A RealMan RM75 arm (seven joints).
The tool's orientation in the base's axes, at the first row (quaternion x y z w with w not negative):
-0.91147, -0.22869, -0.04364, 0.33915
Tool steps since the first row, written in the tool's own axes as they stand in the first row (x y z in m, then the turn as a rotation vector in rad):
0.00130, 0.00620, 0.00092, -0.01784, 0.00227, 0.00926
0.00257, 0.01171, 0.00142, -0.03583, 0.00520, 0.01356
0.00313, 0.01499, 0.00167, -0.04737, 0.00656, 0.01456
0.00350, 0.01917, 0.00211, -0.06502, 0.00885, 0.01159
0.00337, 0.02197, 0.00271, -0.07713, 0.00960, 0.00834
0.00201, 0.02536, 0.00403, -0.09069, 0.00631, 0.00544
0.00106, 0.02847, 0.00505, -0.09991, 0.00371, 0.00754
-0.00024, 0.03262, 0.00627, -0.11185, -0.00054, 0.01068
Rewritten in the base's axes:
0.00386, -0.00303, -0.00411, -0.01559, -0.00251, -0.01264
0.00741, -0.00589, -0.00749, -0.03065, -0.00868, -0.02191
0.00936, -0.00770, -0.00951, -0.04041, -0.01342, -0.02620
0.01152, -0.01005, -0.01226, -0.05490, -0.02367, -0.02943
0.01261, -0.01158, -0.01443, -0.06511, -0.03094, -0.03023
0.01281, -0.01352, -0.01779, -0.07845, -0.03585, -0.02923
0.01327, -0.01531, -0.02065, -0.08799, -0.03635, -0.03144
0.01388, -0.01780, -0.02438, -0.10077, -0.03614, -0.03411

